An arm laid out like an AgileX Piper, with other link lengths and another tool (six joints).
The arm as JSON. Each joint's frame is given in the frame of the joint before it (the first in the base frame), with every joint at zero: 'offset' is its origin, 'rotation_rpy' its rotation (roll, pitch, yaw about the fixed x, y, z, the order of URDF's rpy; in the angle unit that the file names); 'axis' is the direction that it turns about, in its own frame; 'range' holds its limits. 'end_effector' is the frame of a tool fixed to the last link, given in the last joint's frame.
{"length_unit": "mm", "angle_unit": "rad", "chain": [
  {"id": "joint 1", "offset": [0.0, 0.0, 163.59], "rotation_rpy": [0.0, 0.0, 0.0], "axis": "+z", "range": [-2.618, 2.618]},
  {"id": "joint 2", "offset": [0.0, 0.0, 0.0], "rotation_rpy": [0.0, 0.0, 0.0], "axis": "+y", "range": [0.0, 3.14]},
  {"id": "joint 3", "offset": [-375.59, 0.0, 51.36], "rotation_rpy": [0.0, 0.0, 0.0], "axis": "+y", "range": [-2.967, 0.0]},
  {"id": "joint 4", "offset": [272.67, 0.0, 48.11], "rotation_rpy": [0.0, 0.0, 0.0], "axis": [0.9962, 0.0, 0.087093], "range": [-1.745, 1.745]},
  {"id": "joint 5", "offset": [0.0, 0.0, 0.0], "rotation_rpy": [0.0, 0.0, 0.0], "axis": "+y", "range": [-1.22, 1.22]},
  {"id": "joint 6", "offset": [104.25, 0.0, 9.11], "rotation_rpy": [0.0, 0.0, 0.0], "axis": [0.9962, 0.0, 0.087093], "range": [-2.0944, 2.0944]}
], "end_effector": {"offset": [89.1, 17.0, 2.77], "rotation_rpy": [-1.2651, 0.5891, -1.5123]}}
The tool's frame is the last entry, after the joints.
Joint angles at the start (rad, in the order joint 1, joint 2, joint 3, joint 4, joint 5, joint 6):
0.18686, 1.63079, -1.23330, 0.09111, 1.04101, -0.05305
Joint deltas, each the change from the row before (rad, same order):
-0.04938, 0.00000, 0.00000, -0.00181, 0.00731, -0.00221
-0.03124, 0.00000, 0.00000, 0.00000, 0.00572, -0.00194
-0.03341, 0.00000, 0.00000, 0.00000, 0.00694, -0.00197
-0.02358, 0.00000, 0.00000, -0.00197, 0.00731, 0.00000
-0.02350, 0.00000, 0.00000, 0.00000, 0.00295, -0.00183
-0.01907, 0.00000, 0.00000, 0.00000, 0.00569, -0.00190
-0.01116, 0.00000, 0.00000, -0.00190, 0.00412, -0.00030
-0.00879, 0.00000, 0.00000, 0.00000, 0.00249, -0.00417
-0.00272, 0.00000, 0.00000, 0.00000, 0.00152, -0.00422
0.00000, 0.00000, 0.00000, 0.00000, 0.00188, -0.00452
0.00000, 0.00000, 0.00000, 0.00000, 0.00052, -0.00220
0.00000, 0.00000, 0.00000, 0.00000, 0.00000, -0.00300
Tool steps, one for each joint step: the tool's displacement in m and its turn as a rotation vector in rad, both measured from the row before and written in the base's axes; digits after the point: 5 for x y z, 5 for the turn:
0.00320, -0.01876, -0.00032, -0.00312, 0.00669, -0.04605
0.00131, -0.01173, -0.00020, -0.00092, 0.00548, -0.02886
0.00084, -0.01255, -0.00024, -0.00081, 0.00671, -0.03090
-0.00011, -0.00917, -0.00029, -0.00212, 0.00717, -0.02236
0.00048, -0.00879, -0.00010, -0.00038, 0.00279, -0.02146
-0.00040, -0.00711, -0.00018, -0.00029, 0.00552, -0.01674
-0.00045, -0.00447, -0.00018, -0.00176, 0.00408, -0.00995
-0.00030, -0.00328, -0.00008, -0.00066, 0.00217, -0.00450
-0.00029, -0.00102, -0.00006, -0.00069, 0.00121, 0.00155
-0.00044, 0.00000, -0.00007, -0.00072, 0.00154, 0.00459
-0.00014, -0.00001, -0.00002, -0.00036, 0.00036, 0.00220
-0.00005, -0.00002, -0.00001, -0.00052, -0.00022, 0.00295

